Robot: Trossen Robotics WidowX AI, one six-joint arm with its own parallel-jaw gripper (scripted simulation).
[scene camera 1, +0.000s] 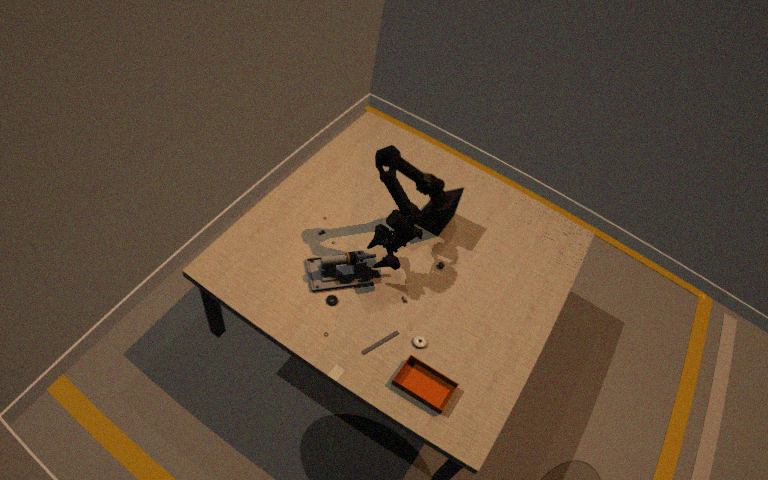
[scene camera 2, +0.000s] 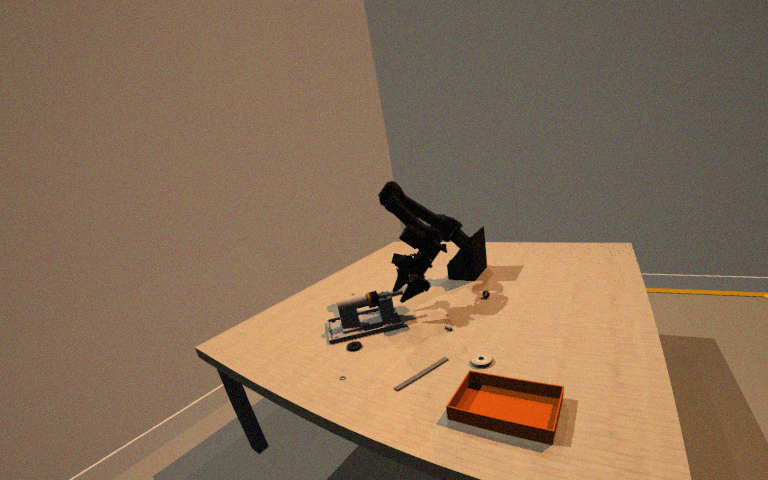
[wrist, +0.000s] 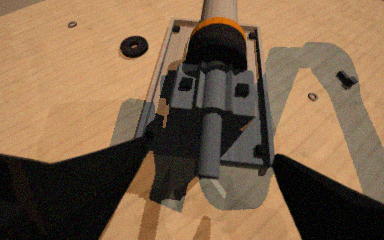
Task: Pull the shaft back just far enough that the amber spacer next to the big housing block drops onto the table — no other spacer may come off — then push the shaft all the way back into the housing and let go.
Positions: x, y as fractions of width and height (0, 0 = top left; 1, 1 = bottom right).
Labels:
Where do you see a grey shaft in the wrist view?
At 0.55, 0.61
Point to a housing block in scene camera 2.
0.46, 0.68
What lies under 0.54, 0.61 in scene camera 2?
The gripper.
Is the gripper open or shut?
Open.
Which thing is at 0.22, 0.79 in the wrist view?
The gripper.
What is the gripper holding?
Nothing.

